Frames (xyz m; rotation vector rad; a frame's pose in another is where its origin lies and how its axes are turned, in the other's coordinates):
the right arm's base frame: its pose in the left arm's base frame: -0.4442 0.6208 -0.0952 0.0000 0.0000 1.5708
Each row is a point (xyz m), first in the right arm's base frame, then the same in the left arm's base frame.
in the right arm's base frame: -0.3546 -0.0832 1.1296
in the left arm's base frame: -0.3610 0.2662 1.0344
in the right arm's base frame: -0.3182 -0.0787 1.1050
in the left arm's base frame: -0.3655 0.3026 1.0098
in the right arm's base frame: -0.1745 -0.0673 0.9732
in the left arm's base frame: -0.3769 0.4463 0.8780
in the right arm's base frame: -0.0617 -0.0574 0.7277
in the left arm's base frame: -0.3868 0.5591 0.6325
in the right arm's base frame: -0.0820 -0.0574 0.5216
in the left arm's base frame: -0.3868 0.5388 0.4264
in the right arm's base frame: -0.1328 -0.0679 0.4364
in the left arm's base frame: -0.3763 0.4880 0.3412
